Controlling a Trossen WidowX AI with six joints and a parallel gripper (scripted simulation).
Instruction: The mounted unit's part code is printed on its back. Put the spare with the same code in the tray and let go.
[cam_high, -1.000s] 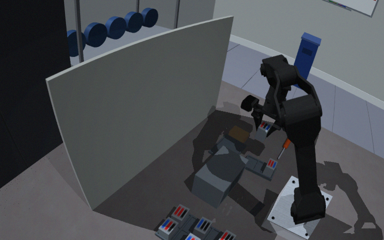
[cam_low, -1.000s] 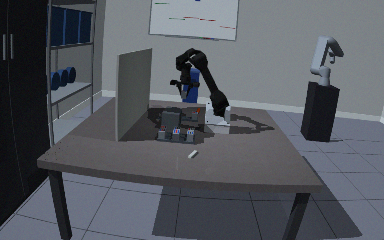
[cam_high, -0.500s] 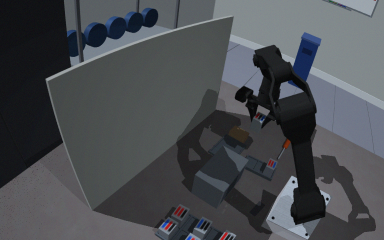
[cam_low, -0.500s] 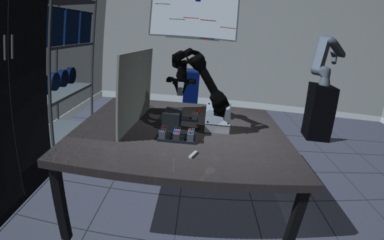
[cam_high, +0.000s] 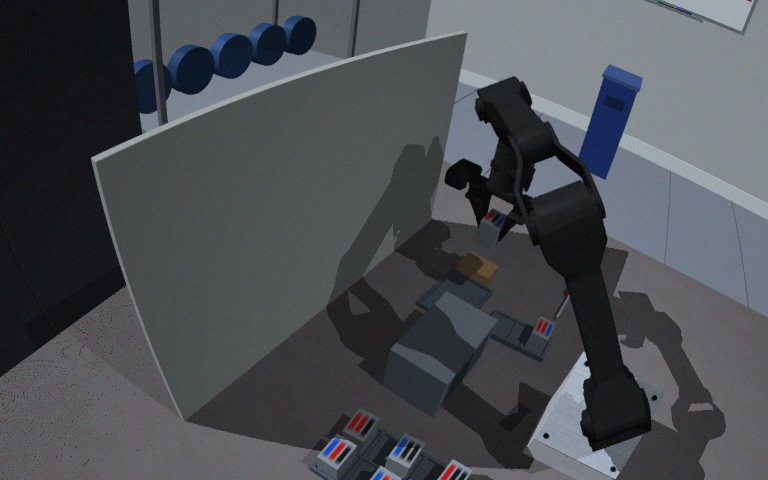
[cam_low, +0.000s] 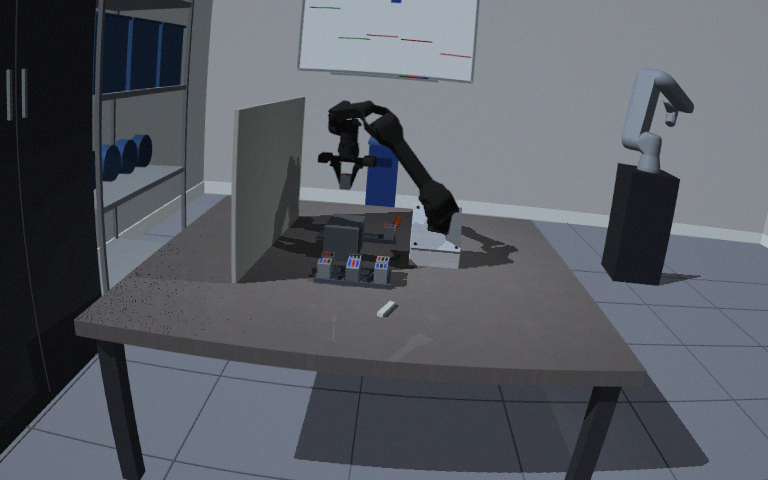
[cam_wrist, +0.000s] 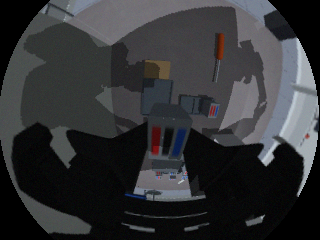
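My gripper tip is 170 mm above the blue-grey tray and 30 mm short of it. The rest, counted from my gripper tip: tan block: 160 mm below, 90 mm to the right, 30 mm ahead; grey panel: 200 mm ahead, 180 mm to the left, 50 mm above; grey box: 180 mm to the left, 120 mm below, 40 mm behind.
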